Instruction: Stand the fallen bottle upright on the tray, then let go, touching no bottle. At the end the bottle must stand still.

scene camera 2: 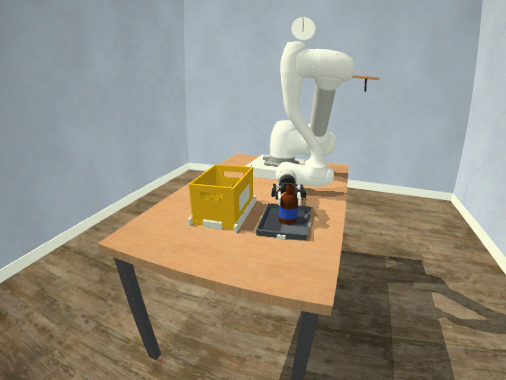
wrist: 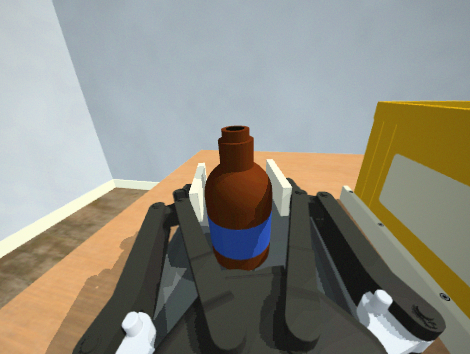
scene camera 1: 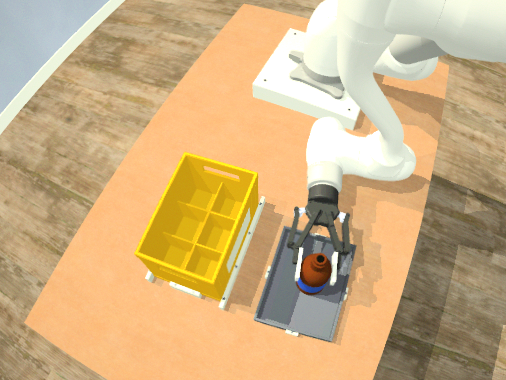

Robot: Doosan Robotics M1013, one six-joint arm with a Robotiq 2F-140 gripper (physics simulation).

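My gripper is in the pictures, along with a brown bottle, and you get my gripper in the wrist view too.
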